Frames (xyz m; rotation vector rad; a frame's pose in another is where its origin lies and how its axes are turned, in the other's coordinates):
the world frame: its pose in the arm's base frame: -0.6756 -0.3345 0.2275 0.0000 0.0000 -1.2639
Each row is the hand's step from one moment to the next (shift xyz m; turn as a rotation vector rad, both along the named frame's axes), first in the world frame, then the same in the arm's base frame.
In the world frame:
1: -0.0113 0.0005 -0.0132 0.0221 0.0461 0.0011
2: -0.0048 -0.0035 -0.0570 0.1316 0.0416 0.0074
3: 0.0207 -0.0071 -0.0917 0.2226 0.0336 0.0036
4: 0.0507 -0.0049 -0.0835 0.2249 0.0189 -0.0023
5: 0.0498 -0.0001 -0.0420 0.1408 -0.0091 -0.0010
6: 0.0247 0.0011 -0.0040 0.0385 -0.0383 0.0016
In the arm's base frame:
1: -0.0029 0.0109 -0.0132 0.0506 -0.0071 0.0011
2: -0.0048 0.0035 -0.0570 0.0794 -0.1129 0.0074
3: -0.0005 -0.0219 -0.0917 0.0993 -0.2020 0.0036
4: 0.0106 -0.0498 -0.0835 0.0860 -0.2087 -0.0023
5: 0.0149 -0.0475 -0.0420 0.0339 -0.1370 -0.0010
6: 0.0085 -0.0232 -0.0040 -0.0249 -0.0483 0.0016

